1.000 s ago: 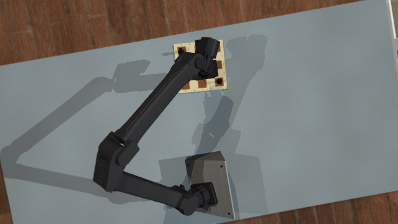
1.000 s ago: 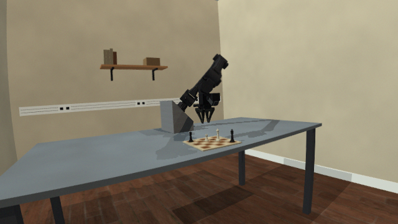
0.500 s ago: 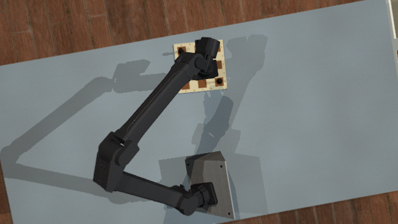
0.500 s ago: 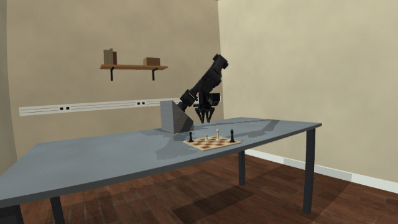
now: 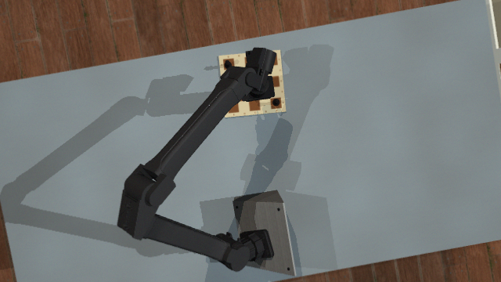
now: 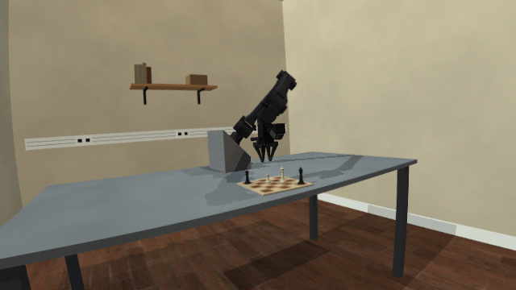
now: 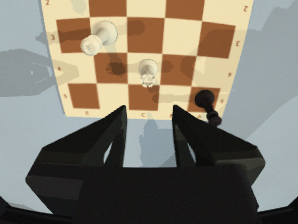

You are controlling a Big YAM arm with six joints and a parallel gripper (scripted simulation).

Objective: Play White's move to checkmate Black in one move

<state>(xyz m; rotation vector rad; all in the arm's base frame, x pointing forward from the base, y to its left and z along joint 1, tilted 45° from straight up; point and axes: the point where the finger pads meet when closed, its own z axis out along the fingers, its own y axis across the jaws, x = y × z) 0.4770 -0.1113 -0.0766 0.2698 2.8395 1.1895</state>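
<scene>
My hand is 8 cm above the short white piece. The rest, counted from my hand: black chess piece (12 cm ahead, 6 cm to the left, 6 cm below); then small chessboard (9 cm below, 4 cm ahead); then tall white piece (6 cm below, 5 cm ahead, 4 cm to the left).
</scene>
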